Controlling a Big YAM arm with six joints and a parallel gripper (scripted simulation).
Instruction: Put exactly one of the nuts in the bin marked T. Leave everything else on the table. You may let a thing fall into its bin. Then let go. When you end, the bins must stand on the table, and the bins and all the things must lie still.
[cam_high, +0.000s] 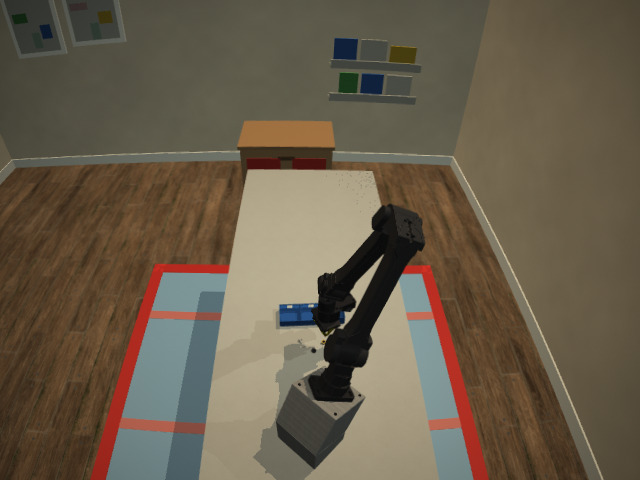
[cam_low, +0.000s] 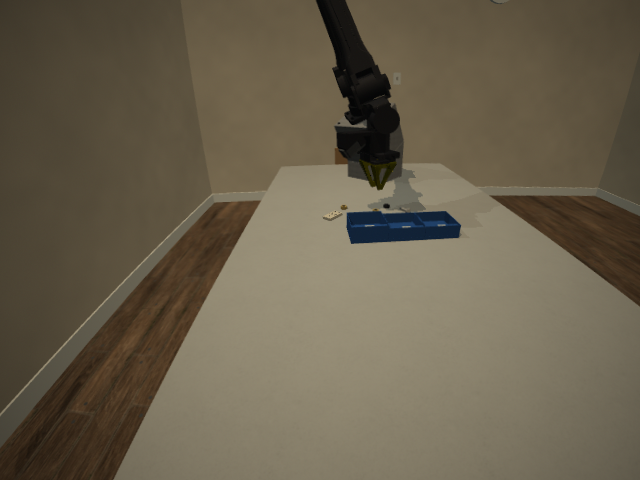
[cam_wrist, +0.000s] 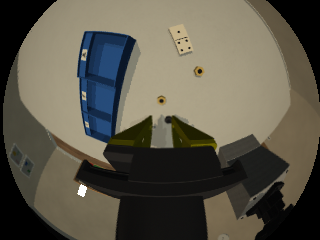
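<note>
Now: the black nut 30 mm behind my hand, 40 mm to the left of it and 70 mm below it. Round my hand: small grey screw 20 mm ahead, 80 mm to the left, 70 mm below; blue bin unit 130 mm ahead, 10 mm to the left, 60 mm below; white domino 10 mm behind, 120 mm to the right, 70 mm below.
</note>
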